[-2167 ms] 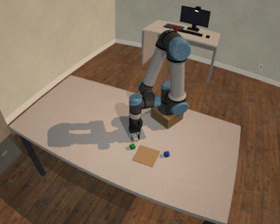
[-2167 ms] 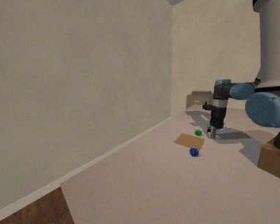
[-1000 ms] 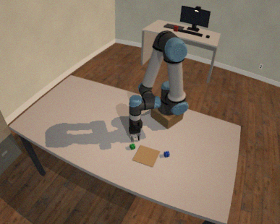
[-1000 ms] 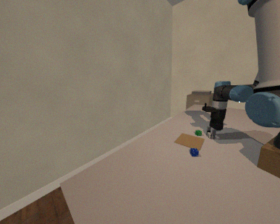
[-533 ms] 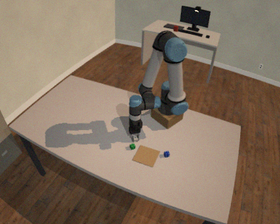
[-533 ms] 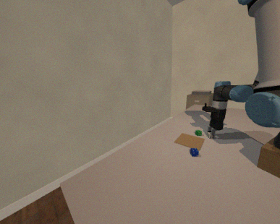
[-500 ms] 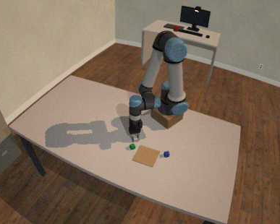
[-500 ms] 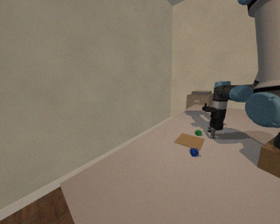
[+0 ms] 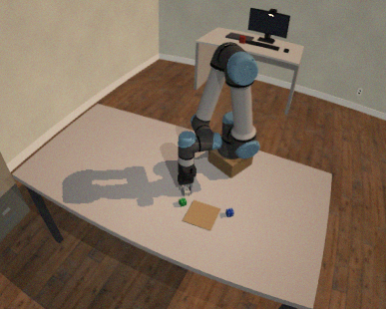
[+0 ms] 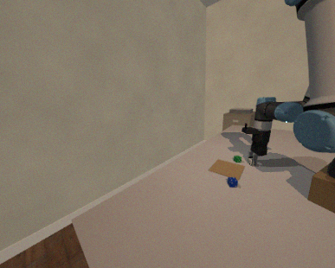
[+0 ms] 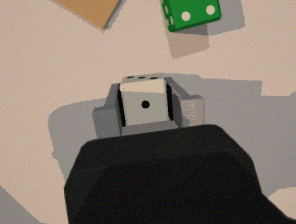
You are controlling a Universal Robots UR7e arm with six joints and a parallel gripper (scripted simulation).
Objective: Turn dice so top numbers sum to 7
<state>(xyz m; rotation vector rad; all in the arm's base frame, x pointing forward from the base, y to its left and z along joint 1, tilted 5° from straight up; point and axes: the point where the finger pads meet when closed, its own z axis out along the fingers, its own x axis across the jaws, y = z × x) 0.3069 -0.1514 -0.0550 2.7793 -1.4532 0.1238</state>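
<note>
My hand is right at the white die. From my hand the other things lie so: blue die: 6 cm ahead, 24 cm to the left; green die: 7 cm ahead; tan mat: 10 cm ahead, 11 cm to the left, 2 cm below.
</note>
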